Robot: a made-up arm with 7 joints.
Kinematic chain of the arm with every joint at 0, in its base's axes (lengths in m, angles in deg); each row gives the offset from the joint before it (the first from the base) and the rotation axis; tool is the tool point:
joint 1: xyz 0 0 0.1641 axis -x
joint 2: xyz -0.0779 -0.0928 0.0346 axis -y
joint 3: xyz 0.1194 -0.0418 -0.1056 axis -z
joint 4: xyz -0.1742 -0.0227 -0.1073 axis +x
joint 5: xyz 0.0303 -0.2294 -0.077 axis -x
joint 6: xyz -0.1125 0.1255 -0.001 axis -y
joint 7: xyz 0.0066 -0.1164 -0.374 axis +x
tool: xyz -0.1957 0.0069 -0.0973
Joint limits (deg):
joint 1: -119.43..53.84
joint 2: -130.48..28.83
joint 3: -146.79..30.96
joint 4: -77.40..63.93
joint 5: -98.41..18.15
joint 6: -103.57..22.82
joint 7: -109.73..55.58
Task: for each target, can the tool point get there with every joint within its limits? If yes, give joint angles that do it. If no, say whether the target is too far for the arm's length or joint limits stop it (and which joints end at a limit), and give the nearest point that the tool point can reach.
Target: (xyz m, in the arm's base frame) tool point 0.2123 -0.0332 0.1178
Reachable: no: joint limits stop it (at a limit: joint 1, joint 2, joint 4, joint 5) | nearest point 0.0689 -0.1157 0.0640 | short by 0.174 m
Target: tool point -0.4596 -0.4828 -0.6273
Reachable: yes | joints -59.62 -111.98 -77.37 13.80 -32.02 -66.73 -5.48
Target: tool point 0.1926 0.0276 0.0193
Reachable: no: joint limits stop it (at a limit: joint 3, joint 4, joint 5, joint 6, joint 7) | nearest point 0.2609 0.0524 -0.1108 | short by 0.149 m
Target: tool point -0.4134 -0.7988 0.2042
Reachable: yes | joints -43.57 -96.45 -18.36 -11.34 -9.48 -49.64 33.53
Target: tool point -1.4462 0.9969 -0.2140
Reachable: no: too far | nearest point -0.9569 0.6379 -0.0995 | short by 0.618 m
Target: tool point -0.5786 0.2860 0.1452
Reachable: yes | joints 30.66 -62.21 7.65 52.57 -32.71 -5.21 41.22
